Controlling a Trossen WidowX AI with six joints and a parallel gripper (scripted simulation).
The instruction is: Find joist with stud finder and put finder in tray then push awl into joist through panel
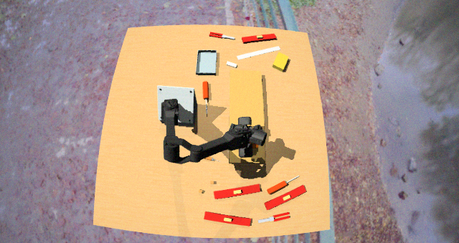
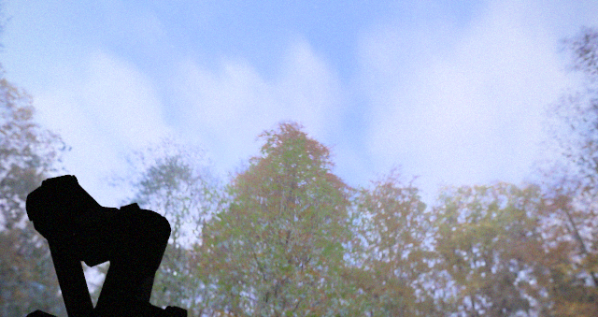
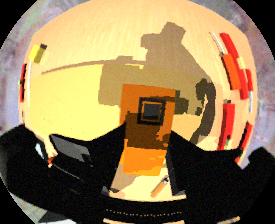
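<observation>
Right now my gripper tip is 490 mm to the right of the grey tray, 200 mm past it and 50 mm above it. Also, from my gripper tip: orange stud finder: 20 mm above, 10 mm ahead; white cylinder: 470 mm to the left, 60 mm below, 50 mm behind; awl: 190 mm behind, 80 mm to the right, 60 mm below.
</observation>
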